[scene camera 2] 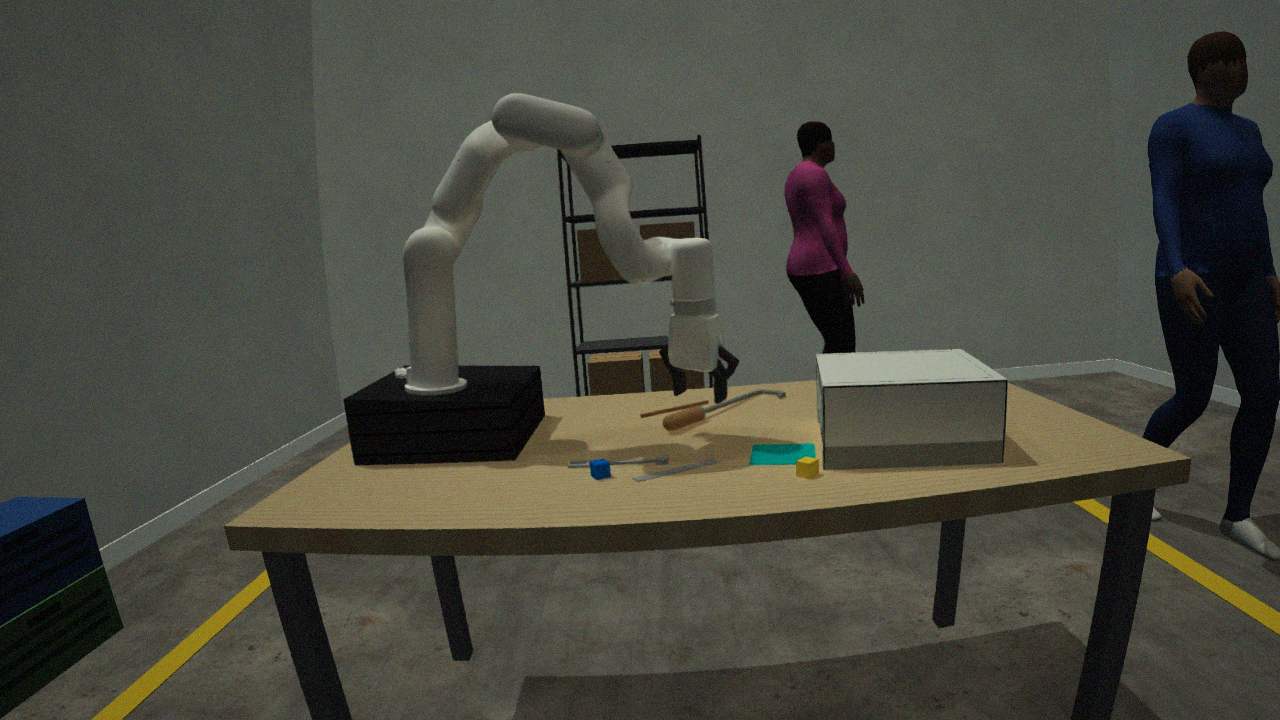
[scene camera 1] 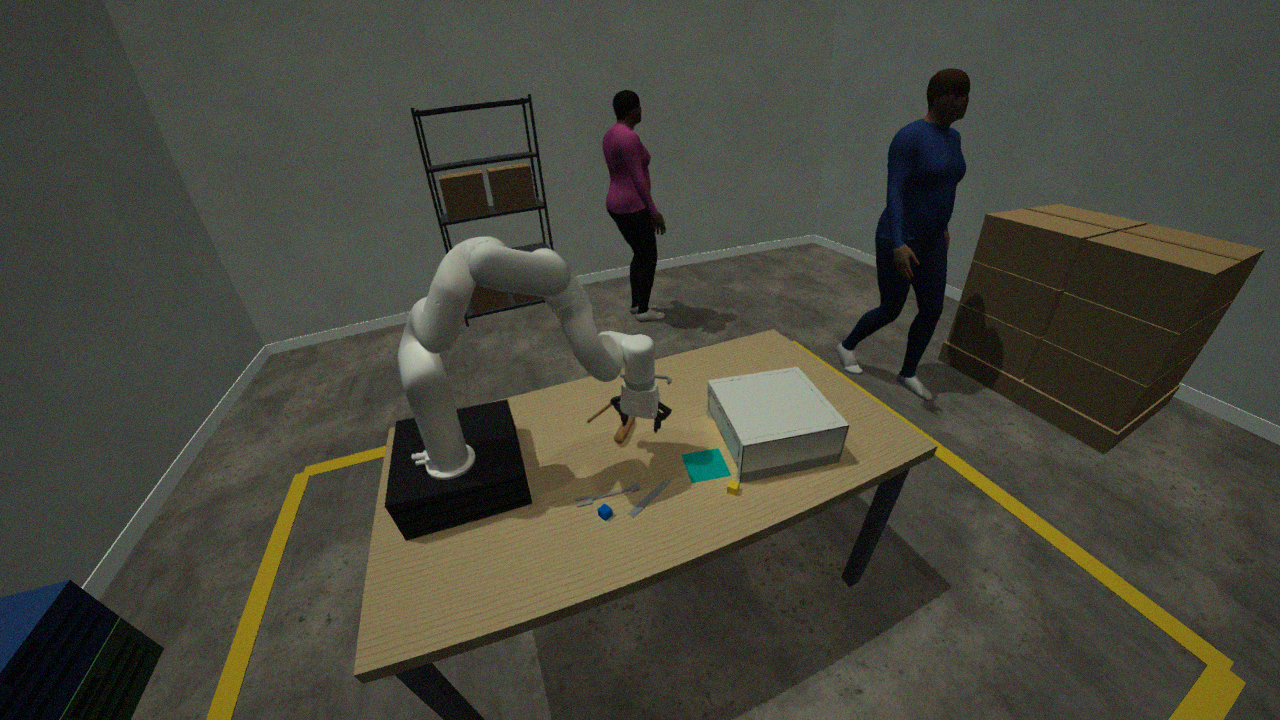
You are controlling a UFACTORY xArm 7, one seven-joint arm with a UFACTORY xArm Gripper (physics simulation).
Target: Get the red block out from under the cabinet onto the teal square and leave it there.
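Places are measured from the arm's base along level axes (x ahead, y left, z up), in millimetres.
Where they show: gripper, between the fingertips: point(scene camera 2: 700, 397) point(scene camera 1: 641, 425); arm's base, origin of its link: point(scene camera 2: 436, 387) point(scene camera 1: 451, 462).
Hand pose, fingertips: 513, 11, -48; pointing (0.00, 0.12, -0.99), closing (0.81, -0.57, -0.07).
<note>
Things, the pixels of their centre, and the offset from my fingertips, as dx, dy, dz. "spot": a spot on its surface instead.
- white cabinet, middle of its body: point(scene camera 2: 901, 403) point(scene camera 1: 771, 420) +354, -115, -7
- flat teal square, a spot on its surface: point(scene camera 2: 780, 454) point(scene camera 1: 704, 465) spot: +131, -144, -74
- orange-brown handle, middle of its body: point(scene camera 2: 685, 417) point(scene camera 1: 624, 428) -31, +73, -57
- yellow cube, middle of its body: point(scene camera 2: 807, 467) point(scene camera 1: 732, 487) +159, -253, -62
- blue cube, middle of its body: point(scene camera 2: 600, 469) point(scene camera 1: 605, 512) -166, -206, -62
- brown stick, middle of its body: point(scene camera 2: 675, 408) point(scene camera 1: 606, 407) -55, +212, -71
The red block does not show in either view; the inside of the cabinet is hidden. The white cabinet point(scene camera 1: 776, 407) point(scene camera 2: 913, 407) stands on the right part of the table. The flat teal square point(scene camera 1: 706, 465) point(scene camera 2: 780, 454) lies just left of the cabinet. My gripper point(scene camera 1: 640, 426) point(scene camera 2: 699, 395) is open and empty, pointing down, above the hooked tool left of the cabinet. This tool has an orange-brown handle point(scene camera 1: 624, 431) point(scene camera 2: 683, 418) and a grey shaft ending in a hook at the back right. The gripper partly covers it in scene camera 1.
A yellow cube point(scene camera 1: 733, 488) point(scene camera 2: 806, 467) is near the cabinet's front left corner. A blue cube point(scene camera 1: 605, 512) point(scene camera 2: 599, 469), thin grey tools point(scene camera 1: 649, 497) point(scene camera 2: 675, 470) and a brown stick point(scene camera 1: 599, 411) point(scene camera 2: 673, 409) lie on the table. Two people stand beyond the table.
</note>
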